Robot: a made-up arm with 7 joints. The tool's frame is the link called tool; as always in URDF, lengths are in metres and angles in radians. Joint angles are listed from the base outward.
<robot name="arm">
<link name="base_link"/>
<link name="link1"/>
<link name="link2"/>
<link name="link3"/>
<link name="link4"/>
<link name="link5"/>
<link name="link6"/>
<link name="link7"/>
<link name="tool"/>
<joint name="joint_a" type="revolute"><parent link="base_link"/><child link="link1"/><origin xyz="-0.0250 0.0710 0.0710" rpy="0.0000 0.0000 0.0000"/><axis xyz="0 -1 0"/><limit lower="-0.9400" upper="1.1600"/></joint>
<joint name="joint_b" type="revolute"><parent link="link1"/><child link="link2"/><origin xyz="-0.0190 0.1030 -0.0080" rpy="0.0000 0.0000 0.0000"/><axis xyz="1 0 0"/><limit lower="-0.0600" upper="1.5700"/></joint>
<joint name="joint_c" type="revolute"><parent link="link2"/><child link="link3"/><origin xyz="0.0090 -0.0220 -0.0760" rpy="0.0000 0.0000 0.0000"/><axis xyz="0 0 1"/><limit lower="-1.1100" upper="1.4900"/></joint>
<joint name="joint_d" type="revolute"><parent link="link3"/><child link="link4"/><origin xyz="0.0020 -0.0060 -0.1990" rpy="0.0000 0.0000 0.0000"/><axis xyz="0 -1 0"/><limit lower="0.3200" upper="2.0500"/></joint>
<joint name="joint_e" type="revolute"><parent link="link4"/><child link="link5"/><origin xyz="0.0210 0.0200 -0.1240" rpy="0.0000 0.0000 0.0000"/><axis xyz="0 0 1"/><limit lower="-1.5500" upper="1.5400"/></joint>
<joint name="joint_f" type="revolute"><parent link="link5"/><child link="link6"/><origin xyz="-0.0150 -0.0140 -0.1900" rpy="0.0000 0.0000 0.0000"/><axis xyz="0 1 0"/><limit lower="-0.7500" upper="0.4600"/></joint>
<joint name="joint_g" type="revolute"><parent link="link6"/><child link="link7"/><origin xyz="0.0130 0.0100 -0.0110" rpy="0.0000 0.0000 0.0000"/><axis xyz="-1 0 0"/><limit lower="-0.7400" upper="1.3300"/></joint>
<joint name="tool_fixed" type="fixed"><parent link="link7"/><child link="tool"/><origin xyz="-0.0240 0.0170 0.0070" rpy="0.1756 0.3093 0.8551"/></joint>
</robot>
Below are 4 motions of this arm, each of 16 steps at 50 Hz.
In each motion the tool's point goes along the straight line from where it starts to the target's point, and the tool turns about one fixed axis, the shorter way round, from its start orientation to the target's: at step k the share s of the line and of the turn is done. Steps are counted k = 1, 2, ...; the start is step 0. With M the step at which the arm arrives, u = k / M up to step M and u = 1 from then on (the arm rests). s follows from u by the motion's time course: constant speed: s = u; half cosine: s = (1 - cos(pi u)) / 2; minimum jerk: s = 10 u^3 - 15 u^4 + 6 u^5.
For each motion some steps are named. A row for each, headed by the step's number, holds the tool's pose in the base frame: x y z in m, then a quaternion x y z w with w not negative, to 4 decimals.
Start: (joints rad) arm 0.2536 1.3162 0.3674 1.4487 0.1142 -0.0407 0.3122
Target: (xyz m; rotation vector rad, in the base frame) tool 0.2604 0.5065 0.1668 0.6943 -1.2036 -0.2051
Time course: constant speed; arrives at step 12
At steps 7, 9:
7: 0.2527 0.5095 0.1665 0.2790 -0.6153 -0.0509 0.7355
9: 0.2558 0.5083 0.1666 0.2954 -0.5912 -0.0683 0.7474

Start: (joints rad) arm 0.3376 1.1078 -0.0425 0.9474 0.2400 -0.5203 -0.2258
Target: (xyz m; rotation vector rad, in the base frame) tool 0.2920 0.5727 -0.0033 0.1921 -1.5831 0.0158
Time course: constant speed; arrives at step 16
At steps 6, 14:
6: 0.2881 0.5801 -0.0402 0.1232 -0.7444 0.1145 0.6462
14: 0.2912 0.5742 -0.0107 0.0937 -0.7181 0.0286 0.6890

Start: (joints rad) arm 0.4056 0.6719 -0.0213 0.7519 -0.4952 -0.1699 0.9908
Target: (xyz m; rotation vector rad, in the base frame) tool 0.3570 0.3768 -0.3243 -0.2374 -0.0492 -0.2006
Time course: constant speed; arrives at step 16
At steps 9, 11, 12, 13, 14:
9: 0.3518 0.4312 -0.2759 -0.0623 -0.0700 -0.1022 0.9903
11: 0.3533 0.4157 -0.2897 -0.0783 -0.0570 -0.1016 0.9901
12: 0.3540 0.4079 -0.2967 -0.0863 -0.0505 -0.1013 0.9898
13: 0.3548 0.4001 -0.3036 -0.0943 -0.0440 -0.1010 0.9894
14: 0.3555 0.3924 -0.3105 -0.1023 -0.0375 -0.1006 0.9889

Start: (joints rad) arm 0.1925 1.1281 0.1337 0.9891 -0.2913 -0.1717 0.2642
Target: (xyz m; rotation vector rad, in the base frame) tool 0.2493 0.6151 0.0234 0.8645 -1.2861 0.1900
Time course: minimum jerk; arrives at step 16
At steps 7, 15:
7: 0.2543 0.6077 -0.0122 0.3533 -0.5081 0.0538 0.7836
15: 0.2493 0.6151 0.0233 0.3895 -0.5795 0.0855 0.7108

